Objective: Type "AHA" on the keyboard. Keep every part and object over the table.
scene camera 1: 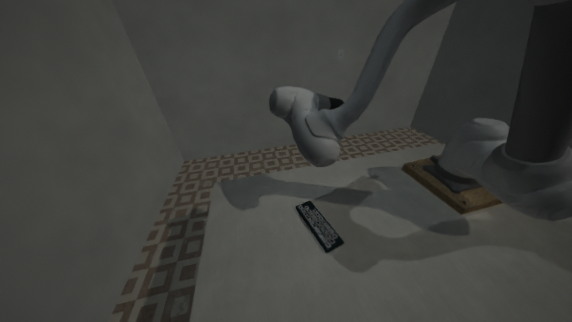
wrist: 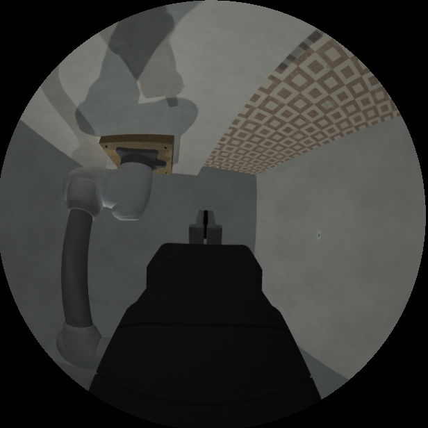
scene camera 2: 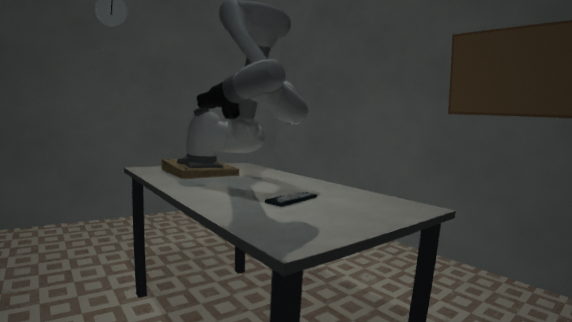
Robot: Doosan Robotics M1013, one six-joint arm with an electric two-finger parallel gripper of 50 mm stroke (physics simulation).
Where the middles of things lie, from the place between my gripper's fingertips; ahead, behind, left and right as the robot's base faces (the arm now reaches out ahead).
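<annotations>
Dark keyboard (scene camera 1: 322, 230): from my hand, 0.29 m below, 0.28 m to the left, 0.25 m ahead.
</annotations>
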